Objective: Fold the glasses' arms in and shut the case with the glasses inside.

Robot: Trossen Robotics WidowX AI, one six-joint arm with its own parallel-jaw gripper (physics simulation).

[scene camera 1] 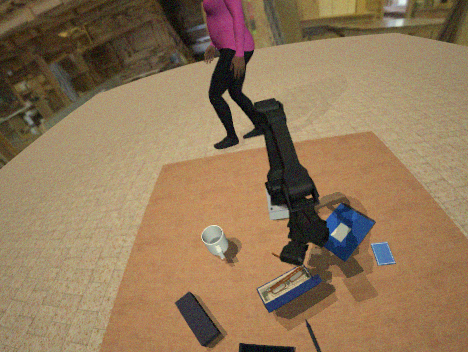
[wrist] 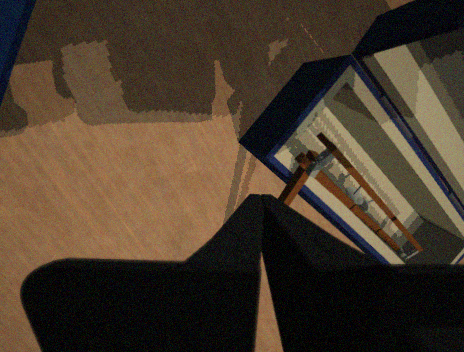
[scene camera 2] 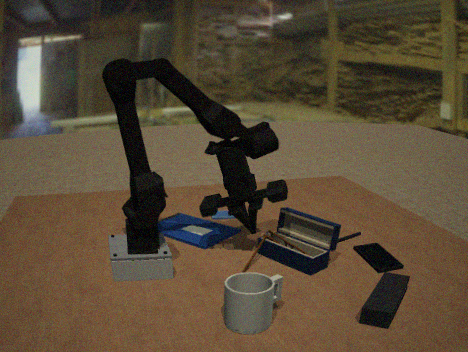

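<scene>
The blue glasses case stands open, its lid raised along one long side. Brown glasses lie inside. One arm lies along the frame; the other arm sticks out over the case's end, across the long rim opposite the lid, and slopes down outside. My gripper is shut and empty, fingertips together beside that end of the case, close to the protruding arm. In the wrist view the fingers hide the rest of this arm. The fingertips are hidden in scene camera 1.
A grey mug stands on the protruding arm's side. A blue book lies near the robot base. A dark box, black phone, pen and blue card lie around.
</scene>
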